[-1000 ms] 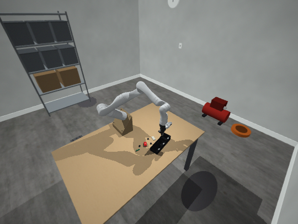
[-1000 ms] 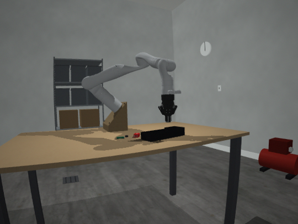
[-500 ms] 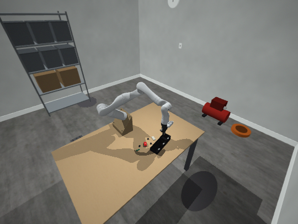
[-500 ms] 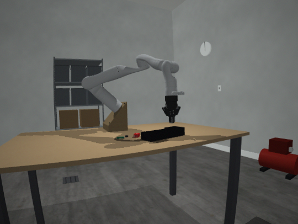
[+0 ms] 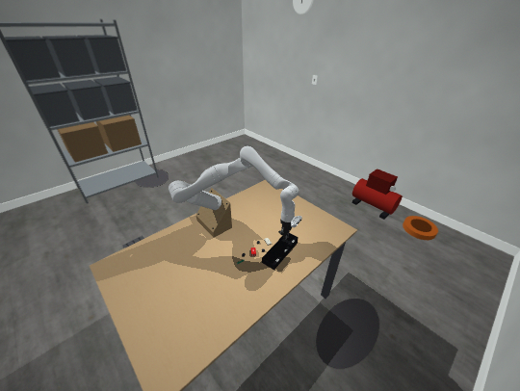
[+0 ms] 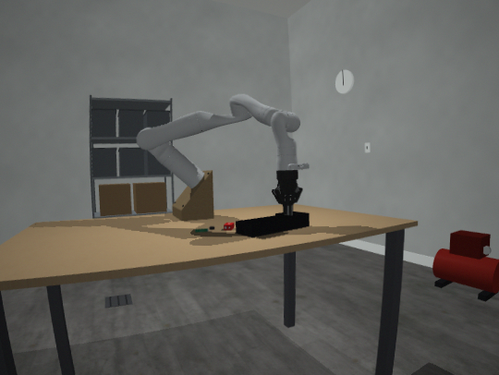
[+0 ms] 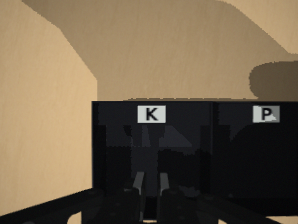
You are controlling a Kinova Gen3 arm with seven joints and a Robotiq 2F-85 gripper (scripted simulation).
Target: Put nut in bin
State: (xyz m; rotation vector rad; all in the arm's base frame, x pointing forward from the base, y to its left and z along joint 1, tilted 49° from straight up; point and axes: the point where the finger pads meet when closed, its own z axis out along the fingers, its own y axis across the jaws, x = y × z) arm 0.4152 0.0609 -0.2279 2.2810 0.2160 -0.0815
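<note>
The green AA battery lies 5 cm behind my hand, 30 cm to the right of it and 5 cm below it. From my hand the other things lie so: black three-compartment bin (4 cm ahead, 8 cm to the right, 3 cm below); red 9V battery (5 cm behind, 21 cm to the right, 5 cm below); white domino (7 cm behind, 8 cm to the right, 5 cm below).
</note>
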